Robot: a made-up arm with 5 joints. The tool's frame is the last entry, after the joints.
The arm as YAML. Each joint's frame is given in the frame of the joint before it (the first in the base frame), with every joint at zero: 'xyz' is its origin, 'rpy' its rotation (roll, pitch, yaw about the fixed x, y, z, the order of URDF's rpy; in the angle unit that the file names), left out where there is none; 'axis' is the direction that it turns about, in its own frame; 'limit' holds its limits. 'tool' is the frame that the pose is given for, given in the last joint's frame.
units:
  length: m
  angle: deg
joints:
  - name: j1
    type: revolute
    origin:
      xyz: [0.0, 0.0, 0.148]
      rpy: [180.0, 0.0, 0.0]
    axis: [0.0, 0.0, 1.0]
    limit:
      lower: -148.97
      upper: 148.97
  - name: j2
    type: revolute
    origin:
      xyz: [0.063, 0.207, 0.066]
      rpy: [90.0, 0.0, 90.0]
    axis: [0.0, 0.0, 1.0]
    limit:
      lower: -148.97
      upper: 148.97
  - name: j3
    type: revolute
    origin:
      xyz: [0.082, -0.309, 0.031]
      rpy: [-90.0, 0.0, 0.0]
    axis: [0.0, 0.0, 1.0]
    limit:
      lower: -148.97
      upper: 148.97
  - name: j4
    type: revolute
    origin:
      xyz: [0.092, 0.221, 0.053]
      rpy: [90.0, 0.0, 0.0]
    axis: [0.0, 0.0, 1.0]
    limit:
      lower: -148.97
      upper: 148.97
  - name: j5
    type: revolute
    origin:
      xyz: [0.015, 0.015, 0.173]
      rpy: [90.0, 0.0, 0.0]
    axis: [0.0, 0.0, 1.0]
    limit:
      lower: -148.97
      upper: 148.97
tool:
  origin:
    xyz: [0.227, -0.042, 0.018]
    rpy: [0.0, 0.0, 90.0]
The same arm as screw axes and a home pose.
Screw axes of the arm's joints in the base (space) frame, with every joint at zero. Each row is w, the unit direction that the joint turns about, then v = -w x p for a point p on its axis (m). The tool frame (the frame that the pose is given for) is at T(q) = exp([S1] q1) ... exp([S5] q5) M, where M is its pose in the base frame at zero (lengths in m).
S1 = (0, 0, -1, 0, 0, 0)
S2 = (1, 0, 0, 0, 0.082, 0.207)
S3 = (0, 0, -1, 0.289, 0.094, 0)
S4 = (1, 0, 0, 0, 0.338, 0.381)
S5 = (0, 0, 1, -0.396, -0.046, 0)
M: xyz 0.004 -0.623 0.341 (m) rpy 0 0 0 (deg, as in URDF)
Joint limits (deg, base to tool): -148.97..148.97 -148.97..148.97 -148.97..148.97 -148.97..148.97 -148.97..148.97

